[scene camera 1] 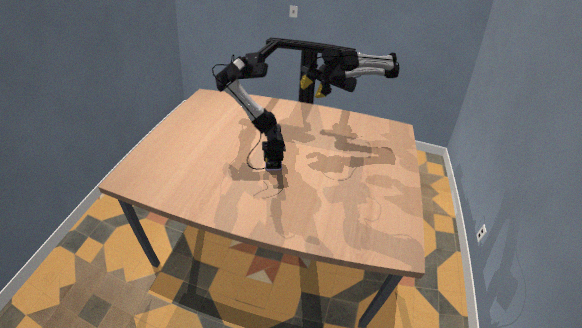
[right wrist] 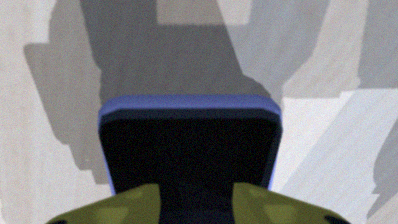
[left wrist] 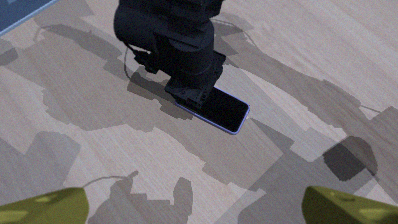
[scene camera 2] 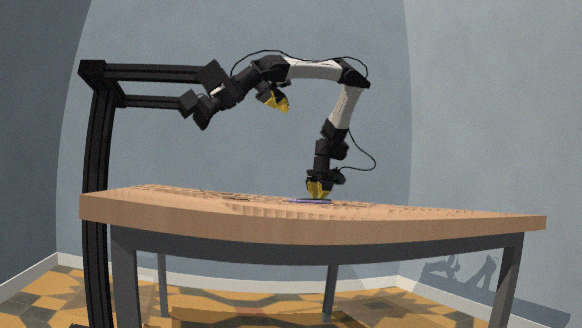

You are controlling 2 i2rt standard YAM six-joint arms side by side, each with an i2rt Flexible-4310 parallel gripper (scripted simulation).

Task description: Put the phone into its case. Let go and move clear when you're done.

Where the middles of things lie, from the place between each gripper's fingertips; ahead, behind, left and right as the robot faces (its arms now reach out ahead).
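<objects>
Black phone [right wrist: 195, 155]: 3 cm behind my right hand [scene camera 2: 318, 198], 2 cm below it, 1 cm to the right of it.
Black phone, from my left hand: 33 cm below it, 14 cm to the right of it, 8 cm ahead of it.
</objects>
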